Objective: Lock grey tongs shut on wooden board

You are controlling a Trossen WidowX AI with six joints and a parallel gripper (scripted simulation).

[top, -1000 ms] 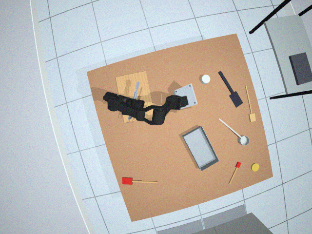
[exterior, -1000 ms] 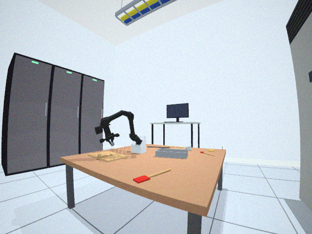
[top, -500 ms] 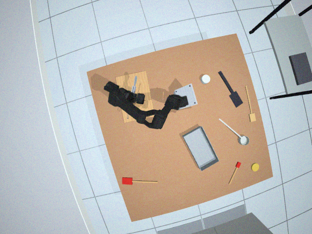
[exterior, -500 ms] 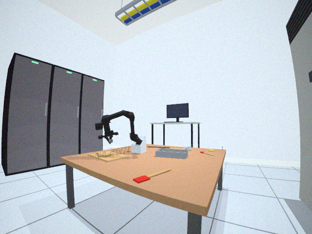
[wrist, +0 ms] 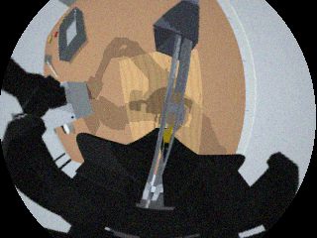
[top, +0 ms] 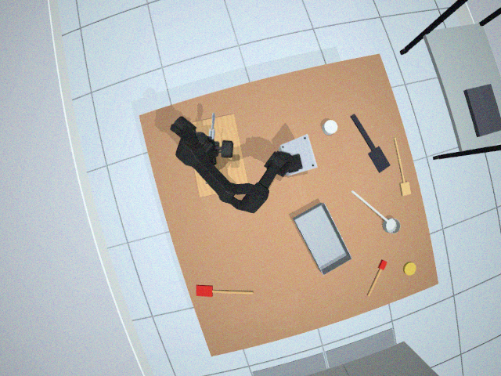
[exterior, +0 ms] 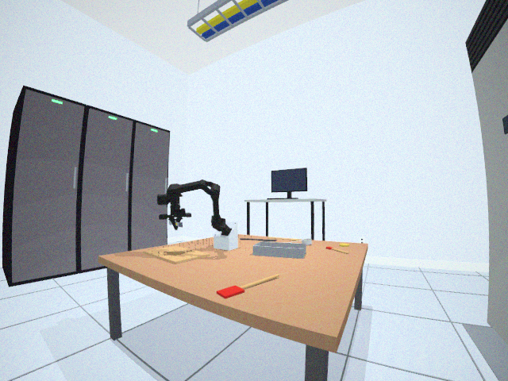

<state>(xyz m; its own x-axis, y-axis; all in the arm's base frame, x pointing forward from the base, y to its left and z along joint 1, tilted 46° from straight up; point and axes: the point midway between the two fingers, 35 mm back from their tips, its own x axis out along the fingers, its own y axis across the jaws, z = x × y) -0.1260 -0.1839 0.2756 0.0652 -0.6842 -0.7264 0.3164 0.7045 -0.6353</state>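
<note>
Now: gripper tip 10 mm past the wooden board and 140 mm above it. Also, from my gripper tip: red spatula 640 mm ahead, 160 mm to the right, 140 mm below; white puck 10 mm behind, 560 mm to the left, 130 mm below; grey roasting tin 500 mm ahead, 390 mm to the left, 120 mm below.
</note>
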